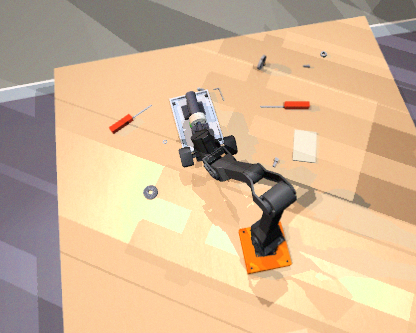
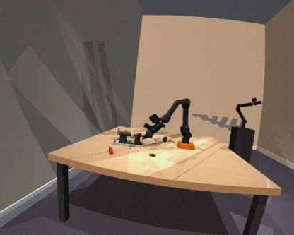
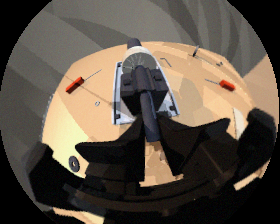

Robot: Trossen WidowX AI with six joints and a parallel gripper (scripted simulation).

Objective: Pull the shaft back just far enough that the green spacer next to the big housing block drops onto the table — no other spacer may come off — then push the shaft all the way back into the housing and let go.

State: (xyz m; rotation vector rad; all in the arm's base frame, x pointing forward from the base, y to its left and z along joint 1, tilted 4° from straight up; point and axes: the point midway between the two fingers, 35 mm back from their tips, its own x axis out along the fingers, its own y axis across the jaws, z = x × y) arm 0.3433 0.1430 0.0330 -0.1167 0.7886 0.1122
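My gripper tip is now 50 mm short of the dark shaft, 20 mm below it and 10 mm to the right of it. The rest, counted from my gripper tip: green spacer (100 mm ahead, 40 mm below, 20 mm to the left); then small screw (240 mm to the right, 80 mm behind, 50 mm below); then pale card (350 mm to the right, 50 mm below, 30 mm behind).
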